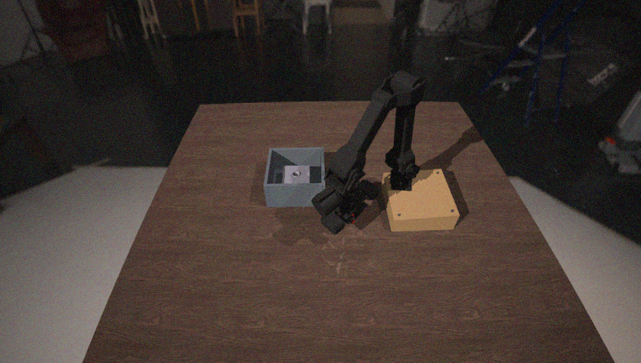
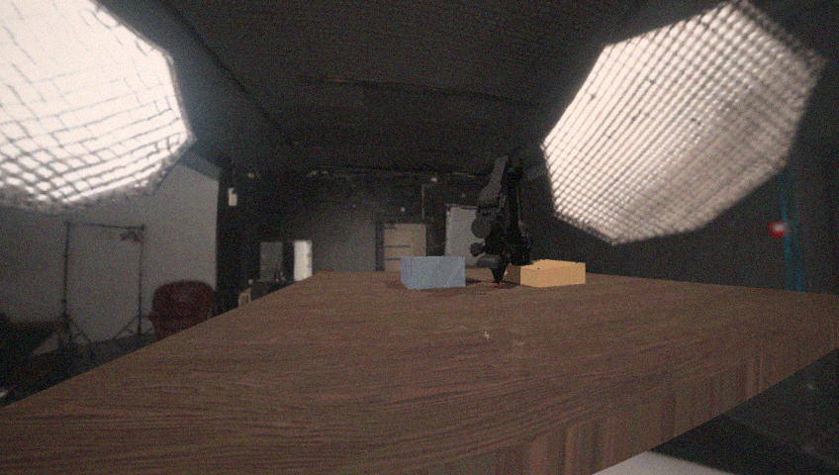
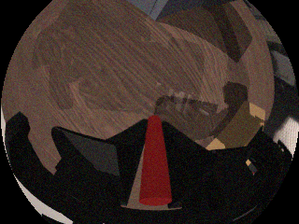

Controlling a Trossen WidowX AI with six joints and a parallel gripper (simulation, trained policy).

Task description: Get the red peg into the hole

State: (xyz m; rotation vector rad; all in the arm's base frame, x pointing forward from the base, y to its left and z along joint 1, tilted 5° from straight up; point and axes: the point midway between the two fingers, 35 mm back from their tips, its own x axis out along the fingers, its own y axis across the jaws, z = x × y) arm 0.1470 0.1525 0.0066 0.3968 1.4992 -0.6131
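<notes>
Now: the pale plate 210 mm ahead of my gripper tip, 130 mm to the right of it and 30 mm above it. From my gripper tip the other things lie so: red peg 30 mm above, 10 mm to the left; grey-blue box 210 mm ahead, 130 mm to the right, 10 mm above.
</notes>
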